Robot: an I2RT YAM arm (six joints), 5 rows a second.
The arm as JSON. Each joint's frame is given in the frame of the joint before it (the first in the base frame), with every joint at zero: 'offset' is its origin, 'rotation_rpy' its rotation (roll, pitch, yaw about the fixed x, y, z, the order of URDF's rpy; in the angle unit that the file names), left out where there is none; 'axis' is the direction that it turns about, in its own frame. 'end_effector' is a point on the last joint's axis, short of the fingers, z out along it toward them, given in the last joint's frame.
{
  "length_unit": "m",
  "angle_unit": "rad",
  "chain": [
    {
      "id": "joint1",
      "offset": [
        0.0,
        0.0,
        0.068
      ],
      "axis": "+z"
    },
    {
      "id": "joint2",
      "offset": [
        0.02,
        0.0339,
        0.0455
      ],
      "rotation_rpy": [
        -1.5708,
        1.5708,
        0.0
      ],
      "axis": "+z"
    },
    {
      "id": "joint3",
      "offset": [
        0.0,
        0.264,
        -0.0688
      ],
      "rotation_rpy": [
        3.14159,
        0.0,
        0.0
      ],
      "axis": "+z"
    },
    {
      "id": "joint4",
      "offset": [
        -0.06,
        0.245,
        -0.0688
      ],
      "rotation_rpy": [
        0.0,
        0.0,
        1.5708
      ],
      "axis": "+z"
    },
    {
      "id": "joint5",
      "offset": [
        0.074,
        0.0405,
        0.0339
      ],
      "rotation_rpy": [
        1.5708,
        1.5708,
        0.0
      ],
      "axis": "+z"
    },
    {
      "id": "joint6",
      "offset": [
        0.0,
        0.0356,
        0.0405
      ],
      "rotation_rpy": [
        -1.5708,
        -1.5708,
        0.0
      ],
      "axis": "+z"
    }
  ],
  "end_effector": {
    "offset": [
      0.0,
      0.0,
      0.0
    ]
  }
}
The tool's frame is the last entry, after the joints.
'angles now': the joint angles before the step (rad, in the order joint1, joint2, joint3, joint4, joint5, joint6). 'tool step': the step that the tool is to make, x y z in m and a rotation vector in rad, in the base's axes. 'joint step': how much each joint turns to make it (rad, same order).
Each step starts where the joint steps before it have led.
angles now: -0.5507 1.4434 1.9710 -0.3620 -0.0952 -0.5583
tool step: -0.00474 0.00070 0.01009 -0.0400 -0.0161 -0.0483
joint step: -0.0015 0.0093 0.0446 -0.0032 0.0414 -0.0338
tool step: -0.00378 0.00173 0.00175 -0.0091 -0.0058 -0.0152
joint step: -0.0001 -0.0107 -0.0045 0.0031 0.0139 -0.0077
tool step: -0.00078 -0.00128 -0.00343 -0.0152 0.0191 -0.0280
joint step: -0.0030 -0.0093 -0.0215 0.0031 0.0199 -0.0276
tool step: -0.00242 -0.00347 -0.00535 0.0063 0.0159 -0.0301
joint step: -0.0138 -0.0137 -0.0307 0.0000 0.0155 -0.0062
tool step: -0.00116 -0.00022 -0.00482 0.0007 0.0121 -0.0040
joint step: -0.0031 -0.0154 -0.0322 0.0062 -0.0001 -0.0060
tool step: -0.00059 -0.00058 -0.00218 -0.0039 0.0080 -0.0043
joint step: -0.0030 -0.0061 -0.0138 0.0030 0.0000 -0.0077
